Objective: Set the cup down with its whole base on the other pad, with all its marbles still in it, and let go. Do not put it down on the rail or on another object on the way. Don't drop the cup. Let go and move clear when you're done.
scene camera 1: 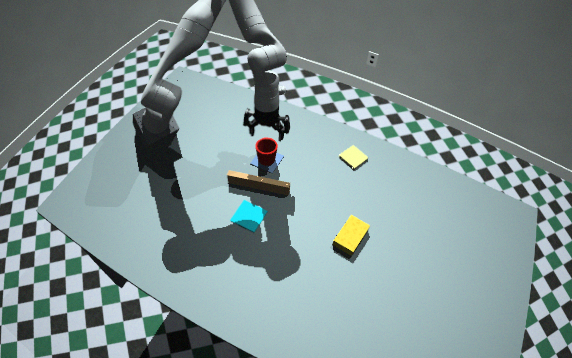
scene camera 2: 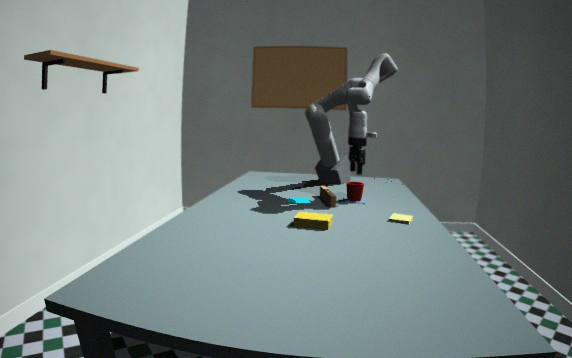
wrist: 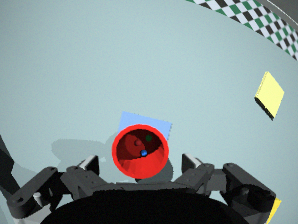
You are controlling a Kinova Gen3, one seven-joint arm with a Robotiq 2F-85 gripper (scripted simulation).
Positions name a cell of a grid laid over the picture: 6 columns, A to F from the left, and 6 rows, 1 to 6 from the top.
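Note:
A red cup (wrist: C5) is visible, as is my gripper (wrist: C5).

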